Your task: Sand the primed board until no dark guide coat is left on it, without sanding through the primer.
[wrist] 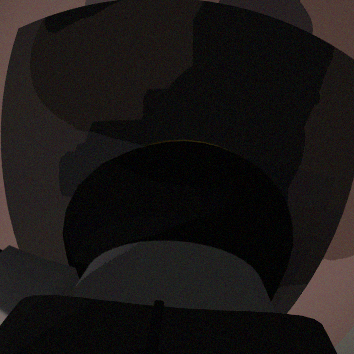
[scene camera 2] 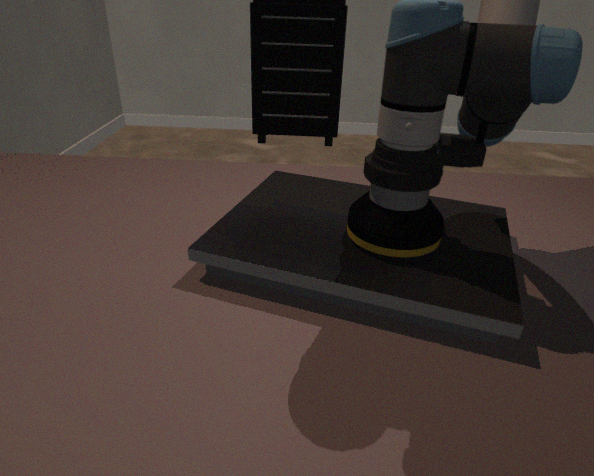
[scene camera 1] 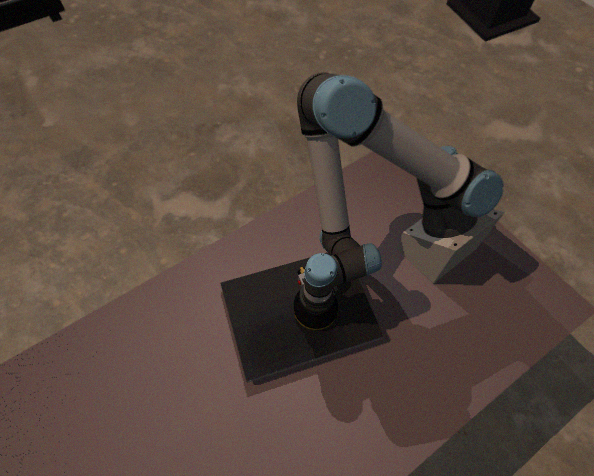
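Seen in the pictures: arm's base, origin of its link: (scene camera 1: 449, 222).
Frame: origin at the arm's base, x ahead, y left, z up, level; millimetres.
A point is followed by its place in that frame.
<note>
The primed board (scene camera 1: 260, 320) {y -9, x 611, z -115 mm} (scene camera 2: 280, 225) {y 39, x 612, z -114 mm} (wrist: 17, 150) {y -99, x 391, z -115 mm} lies flat, raised a little above the table, and its visible top looks dark all over. My sander (scene camera 1: 316, 312) (scene camera 2: 396, 225) (wrist: 180, 200) stands upright over the board's right half in scene camera 2, with its yellow-rimmed pad low at the surface. I cannot tell whether the pad touches or a thin gap remains. The pad hides the patch beneath it. Shadows of the arm cover much of the board around the pad, so dark coat and shade are hard to tell apart there. The sander has no fingers.
The reddish table (scene camera 1: 150, 400) {y 49, x 960, z -158 mm} (scene camera 2: 100, 350) {y 278, x 751, z -158 mm} surrounds the board. The arm's base block (scene camera 1: 425, 255) {y 38, x 90, z -66 mm} stands at the table's right side in scene camera 1. A black drawer cabinet (scene camera 2: 298, 70) stands by the wall beyond the table. Large arm shadows fall on the table.
</note>
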